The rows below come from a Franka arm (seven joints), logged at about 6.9 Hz.
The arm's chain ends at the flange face. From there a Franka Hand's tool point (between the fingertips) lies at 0.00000 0.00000 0.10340 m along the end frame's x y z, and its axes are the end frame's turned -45 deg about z.
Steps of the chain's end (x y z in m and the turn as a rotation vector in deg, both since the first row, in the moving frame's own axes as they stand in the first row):
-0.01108 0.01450 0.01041 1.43 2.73 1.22
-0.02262 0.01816 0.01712 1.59 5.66 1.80
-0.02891 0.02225 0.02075 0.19 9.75 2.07
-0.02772 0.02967 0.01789 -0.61 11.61 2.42
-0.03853 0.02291 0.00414 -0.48 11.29 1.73
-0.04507 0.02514 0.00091 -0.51 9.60 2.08
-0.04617 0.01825 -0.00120 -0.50 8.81 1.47
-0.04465 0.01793 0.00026 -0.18 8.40 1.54
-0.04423 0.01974 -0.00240 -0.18 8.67 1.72
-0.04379 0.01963 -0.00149 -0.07 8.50 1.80
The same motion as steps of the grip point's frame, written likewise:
-0.01280 0.00413 0.01026 -0.92 2.94 1.22
-0.01968 0.00218 0.01658 -2.88 5.13 1.80
-0.02377 0.00766 0.01926 -6.76 7.03 2.07
-0.02697 0.01716 0.01577 -8.64 7.78 2.42
-0.02997 0.00408 0.00214 -8.32 7.64 1.73
-0.03834 -0.00104 -0.00054 -7.15 6.43 2.08
-0.03514 -0.00777 -0.00242 -6.58 5.88 1.47
-0.03395 -0.00784 -0.00085 -6.07 5.81 1.54
-0.03461 -0.00591 -0.00358 -6.26 6.00 1.72
-0.03430 -0.00602 -0.00263 -6.06 5.96 1.80

